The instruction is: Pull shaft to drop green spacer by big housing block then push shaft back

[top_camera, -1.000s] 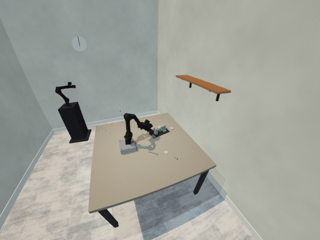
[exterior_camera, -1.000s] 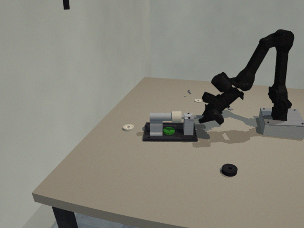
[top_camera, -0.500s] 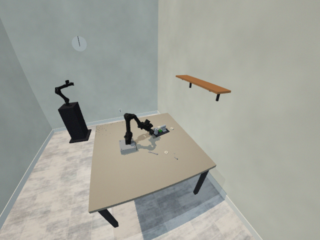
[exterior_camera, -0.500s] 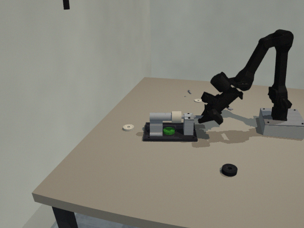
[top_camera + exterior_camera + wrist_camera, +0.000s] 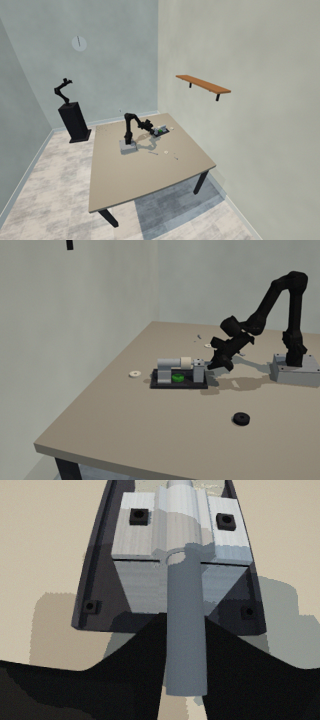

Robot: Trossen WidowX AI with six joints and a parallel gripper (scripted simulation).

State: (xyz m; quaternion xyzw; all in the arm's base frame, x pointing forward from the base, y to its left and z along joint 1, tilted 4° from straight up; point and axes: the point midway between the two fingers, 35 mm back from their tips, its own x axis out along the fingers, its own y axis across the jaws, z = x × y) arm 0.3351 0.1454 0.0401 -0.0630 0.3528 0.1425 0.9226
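Right now my hand is 7 cm short of the grey shaft and 2 cm to the right of it. Also, from my hand: green spacer: 14 cm ahead, 7 cm below, 5 cm to the left; then black ring: 25 cm to the left, 15 cm behind, 7 cm below; then wrench: 33 cm to the right, 8 cm below, 6 cm behind.
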